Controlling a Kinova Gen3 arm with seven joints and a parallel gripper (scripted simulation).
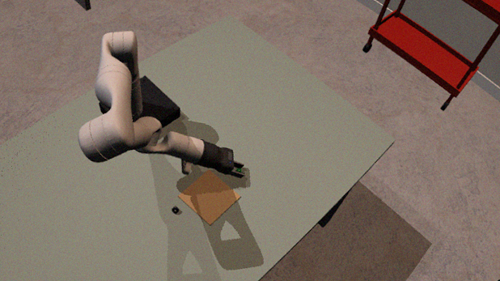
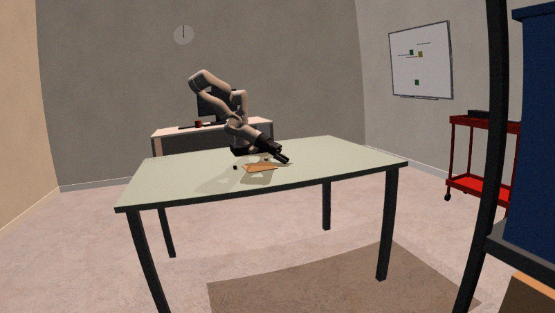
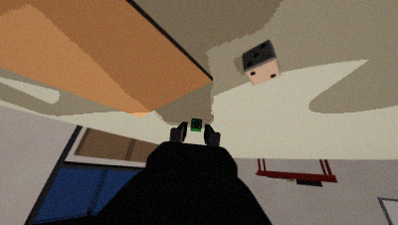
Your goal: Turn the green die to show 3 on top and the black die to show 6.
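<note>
My gripper is now 1 cm above the green die. Round my hand: white die: 11 cm behind, 6 cm to the right, 1 cm below; black die: 24 cm to the right, 4 cm behind, 1 cm below; orange mat: 13 cm to the right, 2 cm below.
</note>
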